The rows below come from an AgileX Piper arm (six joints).
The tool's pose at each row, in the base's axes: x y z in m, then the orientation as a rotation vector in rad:
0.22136, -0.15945, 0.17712, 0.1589, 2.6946, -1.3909
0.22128, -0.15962, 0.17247, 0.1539, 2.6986, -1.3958
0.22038, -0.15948, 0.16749, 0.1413, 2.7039, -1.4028
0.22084, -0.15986, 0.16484, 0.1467, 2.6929, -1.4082
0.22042, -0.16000, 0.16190, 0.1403, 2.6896, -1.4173
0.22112, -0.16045, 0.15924, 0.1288, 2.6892, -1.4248
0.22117, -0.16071, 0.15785, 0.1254, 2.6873, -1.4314
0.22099, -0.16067, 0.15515, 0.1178, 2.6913, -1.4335
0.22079, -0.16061, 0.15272, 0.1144, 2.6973, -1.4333
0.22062, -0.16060, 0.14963, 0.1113, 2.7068, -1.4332
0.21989, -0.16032, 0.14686, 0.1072, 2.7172, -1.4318
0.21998, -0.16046, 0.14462, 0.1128, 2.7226, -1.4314
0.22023, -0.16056, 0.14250, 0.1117, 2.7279, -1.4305
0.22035, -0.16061, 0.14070, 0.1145, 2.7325, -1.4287
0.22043, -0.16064, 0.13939, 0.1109, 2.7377, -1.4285
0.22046, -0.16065, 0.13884, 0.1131, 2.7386, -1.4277
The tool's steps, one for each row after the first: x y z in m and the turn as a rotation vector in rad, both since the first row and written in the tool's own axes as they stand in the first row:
0.00073, 0.00364, 0.00281, 0.0018, 0.0032, -0.0057
0.00232, 0.00760, 0.00553, 0.0042, 0.0056, -0.0166
0.00223, 0.00958, 0.00738, 0.0105, 0.0007, -0.0102
0.00305, 0.01181, 0.00917, 0.0166, -0.0008, -0.0146
0.00271, 0.01379, 0.01110, 0.0208, -0.0022, -0.0227
0.00285, 0.01476, 0.01212, 0.0251, -0.0025, -0.0254
0.00341, 0.01694, 0.01363, 0.0251, -0.0010, -0.0318
0.00395, 0.01890, 0.01498, 0.0232, 0.0025, -0.0362
0.00455, 0.02137, 0.01674, 0.0206, 0.0090, -0.0419
0.00568, 0.02366, 0.01807, 0.0169, 0.0154, -0.0482
0.00590, 0.02539, 0.01948, 0.0155, 0.0214, -0.0472
0.00594, 0.02708, 0.02080, 0.0136, 0.0249, -0.0498
0.00608, 0.02852, 0.02188, 0.0114, 0.0289, -0.0498
0.00618, 0.02956, 0.02266, 0.0099, 0.0318, -0.0539
0.00623, 0.03001, 0.02299, 0.0092, 0.0329, -0.0529

